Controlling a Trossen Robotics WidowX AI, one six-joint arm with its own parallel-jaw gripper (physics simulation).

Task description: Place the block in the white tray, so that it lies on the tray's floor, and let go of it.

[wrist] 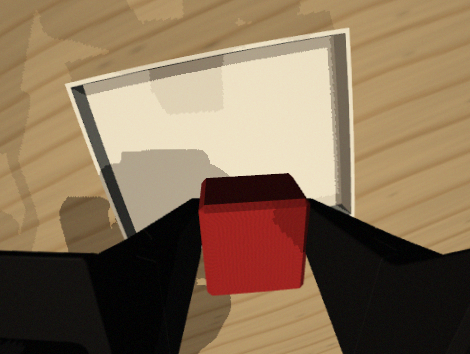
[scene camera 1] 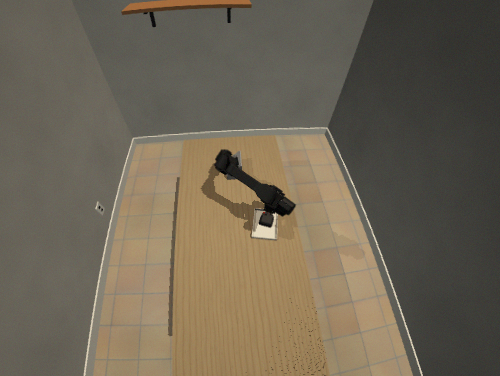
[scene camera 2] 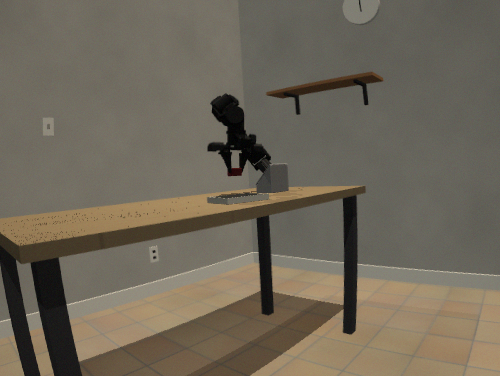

Labels:
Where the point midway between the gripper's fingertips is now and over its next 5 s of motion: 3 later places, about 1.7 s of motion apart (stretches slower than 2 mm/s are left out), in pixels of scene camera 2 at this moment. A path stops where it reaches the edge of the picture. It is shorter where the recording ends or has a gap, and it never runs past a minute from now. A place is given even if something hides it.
My gripper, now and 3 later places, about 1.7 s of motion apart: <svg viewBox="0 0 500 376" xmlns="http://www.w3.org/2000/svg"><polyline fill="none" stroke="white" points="235,173 234,185 234,193 234,186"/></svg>

